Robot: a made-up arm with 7 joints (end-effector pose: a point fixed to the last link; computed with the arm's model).
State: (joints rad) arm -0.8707 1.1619 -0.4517 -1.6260 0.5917 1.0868 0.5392
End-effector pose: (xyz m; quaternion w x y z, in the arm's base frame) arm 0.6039 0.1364 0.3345 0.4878 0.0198 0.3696 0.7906
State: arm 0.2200 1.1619 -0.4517 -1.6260 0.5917 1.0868 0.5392
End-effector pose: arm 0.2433 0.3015 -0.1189 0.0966 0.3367 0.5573 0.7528
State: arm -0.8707 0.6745 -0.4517 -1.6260 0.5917 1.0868 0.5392
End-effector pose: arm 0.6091 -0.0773 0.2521 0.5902 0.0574 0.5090 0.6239
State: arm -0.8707 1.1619 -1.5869 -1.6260 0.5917 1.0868 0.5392
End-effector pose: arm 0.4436 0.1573 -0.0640 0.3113 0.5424 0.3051 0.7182
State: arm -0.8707 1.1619 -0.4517 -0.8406 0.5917 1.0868 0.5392
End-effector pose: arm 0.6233 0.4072 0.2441 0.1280 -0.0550 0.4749 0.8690
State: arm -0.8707 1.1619 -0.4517 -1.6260 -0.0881 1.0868 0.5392
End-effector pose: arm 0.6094 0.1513 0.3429 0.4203 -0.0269 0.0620 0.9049
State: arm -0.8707 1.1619 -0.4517 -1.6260 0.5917 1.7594 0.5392
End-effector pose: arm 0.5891 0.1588 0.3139 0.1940 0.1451 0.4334 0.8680
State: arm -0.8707 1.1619 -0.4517 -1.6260 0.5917 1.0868 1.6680
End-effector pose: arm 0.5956 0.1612 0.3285 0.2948 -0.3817 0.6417 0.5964
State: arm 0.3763 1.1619 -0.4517 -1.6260 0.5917 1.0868 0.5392
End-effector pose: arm 0.1569 0.3108 -0.1445 0.0353 0.3760 0.5717 0.7284
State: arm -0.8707 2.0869 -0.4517 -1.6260 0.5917 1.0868 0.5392
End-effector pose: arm 0.3865 0.3690 0.6141 0.2205 -0.0529 0.0529 0.9725
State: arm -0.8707 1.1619 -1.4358 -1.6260 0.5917 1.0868 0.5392
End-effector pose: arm 0.4852 0.1391 -0.0243 0.3420 0.4794 0.3200 0.7422
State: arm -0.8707 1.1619 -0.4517 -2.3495 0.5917 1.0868 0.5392
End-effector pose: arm 0.4145 -0.0472 0.3540 0.7546 0.0863 0.2224 0.6113
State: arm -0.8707 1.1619 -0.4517 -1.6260 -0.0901 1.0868 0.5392
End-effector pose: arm 0.6094 0.1514 0.3429 0.4200 -0.0270 0.0611 0.9051
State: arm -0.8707 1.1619 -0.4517 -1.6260 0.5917 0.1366 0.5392
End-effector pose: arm 0.5879 0.1077 0.3681 0.8030 -0.1576 0.2116 0.5343
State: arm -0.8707 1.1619 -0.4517 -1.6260 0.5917 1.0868 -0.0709
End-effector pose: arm 0.6033 0.1237 0.3265 0.5311 0.2426 0.1676 0.7943
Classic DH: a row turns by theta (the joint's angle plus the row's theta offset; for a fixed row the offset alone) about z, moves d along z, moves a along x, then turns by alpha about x. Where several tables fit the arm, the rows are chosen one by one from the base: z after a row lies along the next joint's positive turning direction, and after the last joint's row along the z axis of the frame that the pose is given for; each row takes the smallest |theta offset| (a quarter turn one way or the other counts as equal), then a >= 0, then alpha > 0; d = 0 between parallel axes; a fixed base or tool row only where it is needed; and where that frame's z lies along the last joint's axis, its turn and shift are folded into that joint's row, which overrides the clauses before.
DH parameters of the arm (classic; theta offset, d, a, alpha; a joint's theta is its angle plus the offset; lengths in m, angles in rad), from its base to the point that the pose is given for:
base (fixed): 0 0.3444 0.026 -1.2217
joint 1: 1.5708 -0.0032 0.0208 1.5708
joint 2: 1.2217 -0.0011 -0.019 -1.5708
joint 3: -1.5708 -0.3674 0.0241 -1.5708
joint 4: 0 -0.0328 -0.0513 1.5708
joint 5: 0 -0.3319 0.014 -1.5708
joint 6: 0 -0.0284 -0.0056 1.5708
joint 7: -0.783 -0.0456 0.0181 -1.7512
tool (fixed): -2.9603 0.0176 0 0

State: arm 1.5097 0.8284 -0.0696 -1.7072 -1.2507 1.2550 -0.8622
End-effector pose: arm -0.3768 0.2668 0.0010 0.0556 -0.9801 0.1897 -0.0167
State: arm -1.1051 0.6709 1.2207 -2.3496 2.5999 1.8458 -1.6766
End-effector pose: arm 0.1492 0.2154 0.4583 0.6608 0.0383 -0.7450 0.0828
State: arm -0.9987 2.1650 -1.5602 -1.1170 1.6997 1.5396 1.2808
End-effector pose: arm 0.1624 0.6314 0.3992 0.5157 0.3397 -0.4733 -0.6282
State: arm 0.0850 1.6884 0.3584 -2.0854 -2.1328 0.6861 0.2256
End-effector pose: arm 0.3977 0.2418 0.4223 0.1321 -0.1256 0.9148 -0.3604
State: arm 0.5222 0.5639 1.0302 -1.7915 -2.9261 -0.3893 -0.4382
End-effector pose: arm 0.0453 0.5125 0.1115 0.1149 -0.9260 0.3525 0.0713
